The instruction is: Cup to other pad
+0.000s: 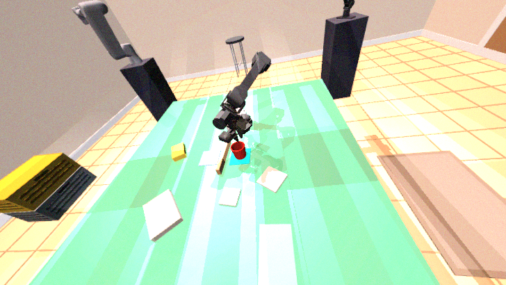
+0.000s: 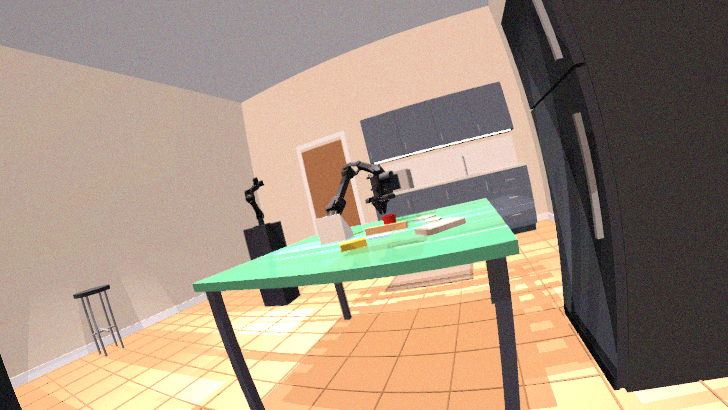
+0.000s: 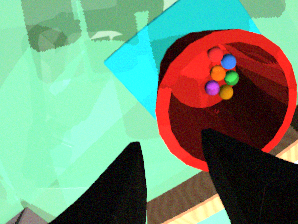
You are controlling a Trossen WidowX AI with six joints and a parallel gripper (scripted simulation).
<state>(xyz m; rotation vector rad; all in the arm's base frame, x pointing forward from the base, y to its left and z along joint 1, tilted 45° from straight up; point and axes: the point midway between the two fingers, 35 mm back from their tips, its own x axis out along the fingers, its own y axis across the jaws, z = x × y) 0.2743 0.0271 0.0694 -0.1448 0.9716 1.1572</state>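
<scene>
The red cup is 3 cm ahead of my gripper tip, 2 cm to the right of it and 5 cm below it. Round my gripper tip: cyan pad 3 cm ahead, 2 cm to the right, 9 cm below; then pale lilac pad 1 cm ahead, 19 cm to the right, 9 cm below; then long wooden bar 2 cm ahead, 10 cm to the right, 8 cm below.
</scene>
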